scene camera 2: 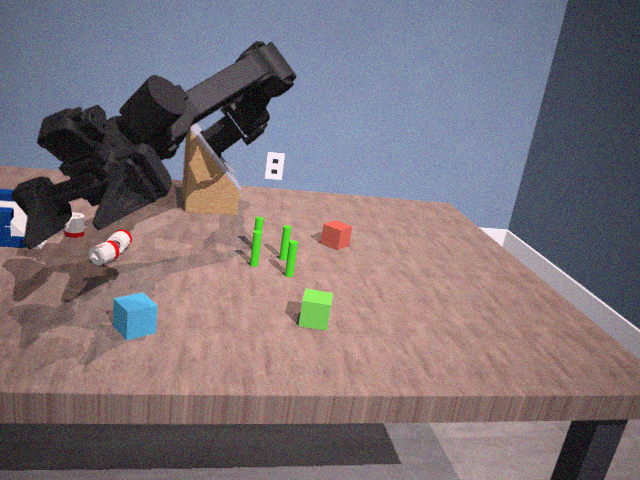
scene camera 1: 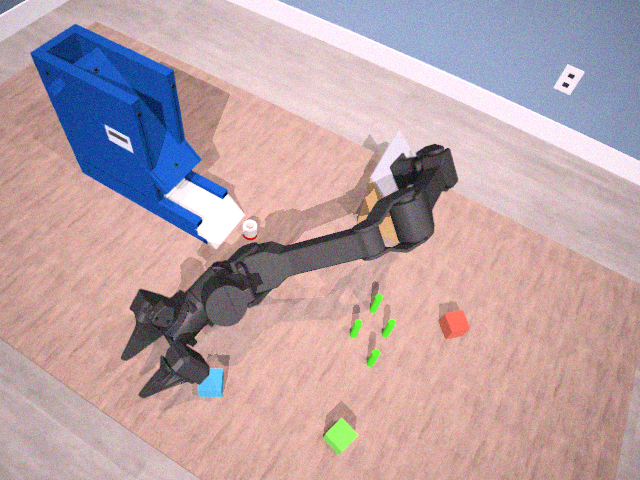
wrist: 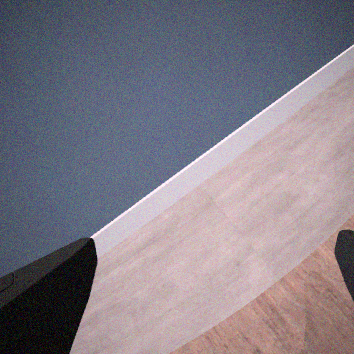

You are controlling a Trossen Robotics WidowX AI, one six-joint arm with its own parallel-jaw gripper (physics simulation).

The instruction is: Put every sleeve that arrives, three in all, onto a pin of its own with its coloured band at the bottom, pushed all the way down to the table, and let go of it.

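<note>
A white sleeve (scene camera 1: pixel 250 229) (scene camera 2: pixel 74 223) stands upright beside the chute's end, red band at the bottom. In scene camera 2, two sleeves lie end to end on the table: the farther sleeve (scene camera 2: pixel 122 239) has its band at its far right end, the nearer sleeve (scene camera 2: pixel 102 253) at the end facing the other. The arm hides both in scene camera 1. Four green pins (scene camera 1: pixel 376 303) (scene camera 1: pixel 356 328) (scene camera 1: pixel 388 328) (scene camera 1: pixel 373 357) stand bare. My gripper (scene camera 1: pixel 131 377) (scene camera 2: pixel 64 237) (wrist: pixel 221 249) is open and empty, above the table on the blue cube's side, away from the pins.
A blue chute (scene camera 1: pixel 103 124) with a white ramp (scene camera 1: pixel 219 214) stands at the left. A wooden wedge (scene camera 2: pixel 209 198) stands behind. A blue cube (scene camera 1: pixel 211 383) (scene camera 2: pixel 134 316), a green cube (scene camera 1: pixel 340 436) (scene camera 2: pixel 315 310) and a red cube (scene camera 1: pixel 454 324) (scene camera 2: pixel 336 235) lie around the pins.
</note>
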